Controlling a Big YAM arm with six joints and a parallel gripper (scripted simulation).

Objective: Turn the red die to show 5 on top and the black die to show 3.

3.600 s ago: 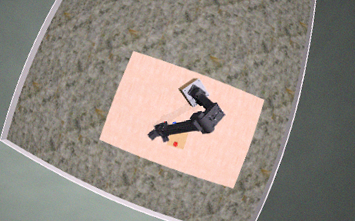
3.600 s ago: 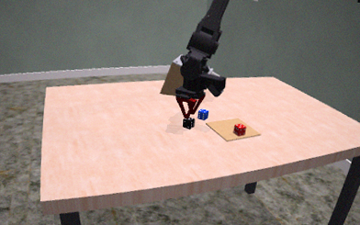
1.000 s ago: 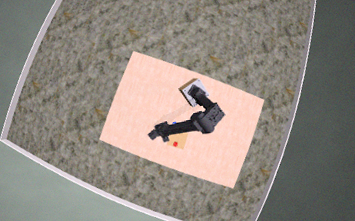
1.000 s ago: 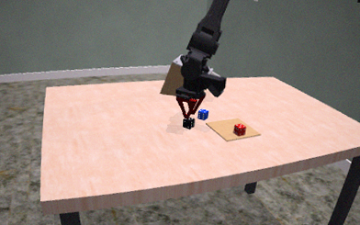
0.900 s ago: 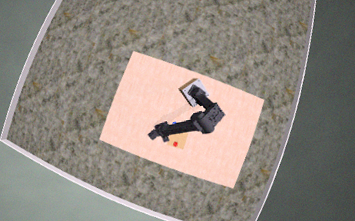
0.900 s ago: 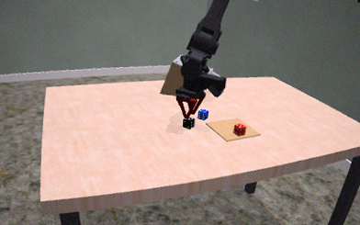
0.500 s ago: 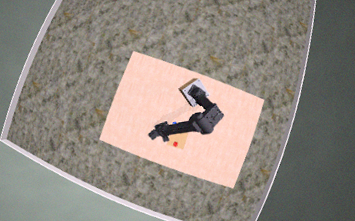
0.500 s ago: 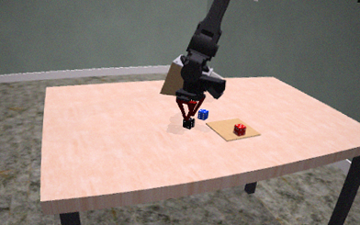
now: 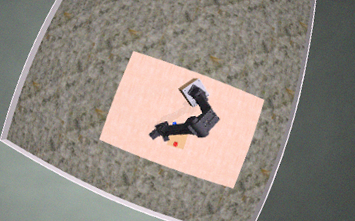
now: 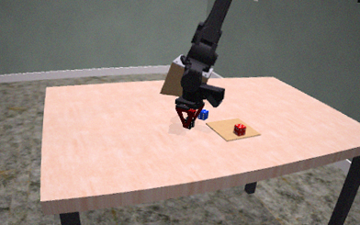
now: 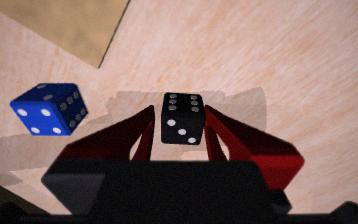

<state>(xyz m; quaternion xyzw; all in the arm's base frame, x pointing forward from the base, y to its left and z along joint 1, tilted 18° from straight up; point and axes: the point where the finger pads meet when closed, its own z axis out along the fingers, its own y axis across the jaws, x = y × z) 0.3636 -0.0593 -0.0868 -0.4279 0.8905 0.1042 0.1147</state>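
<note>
Now: hand right at the black die. From my hand the other things lie so: red die 70 mm ahead, 160 mm to the left, 10 mm above; then blue die 70 mm behind, 70 mm to the left; then tan mat 30 mm ahead, 150 mm to the left, 10 mm below.
</note>
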